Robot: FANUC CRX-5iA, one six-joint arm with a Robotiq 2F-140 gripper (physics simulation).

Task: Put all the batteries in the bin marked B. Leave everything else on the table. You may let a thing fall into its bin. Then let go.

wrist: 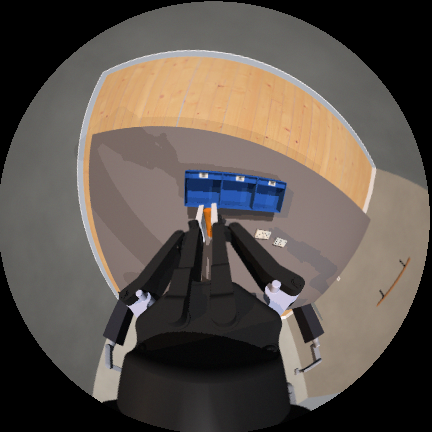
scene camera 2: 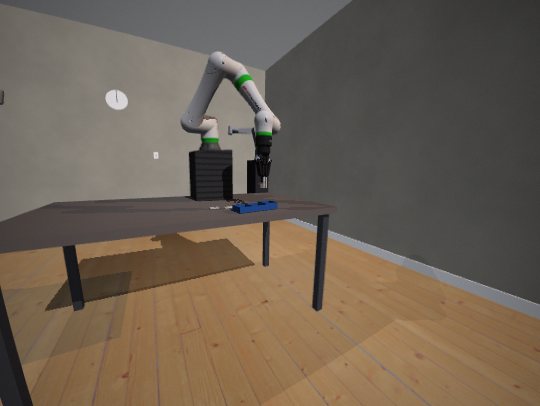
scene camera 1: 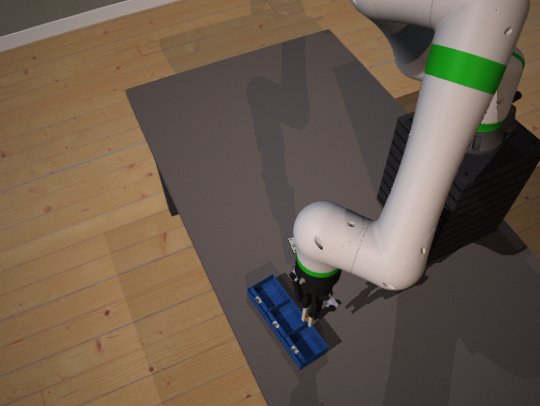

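Note:
My gripper is shut on an orange battery and holds it well above the table. In the wrist view the fingertips overlap the near edge of the leftmost bin, bin B. Bin B also shows in scene camera 1, at the lower right end of the joined blue row. The white label tags are too small to read clearly. No battery shows inside bin B in the wrist view. The table right below the fingers is partly hidden by the gripper.
The middle bin and right bin join bin B in one blue row. Two white dominoes lie on the table to the right, on the arm's side of the row. The table's far edge runs beyond the bins.

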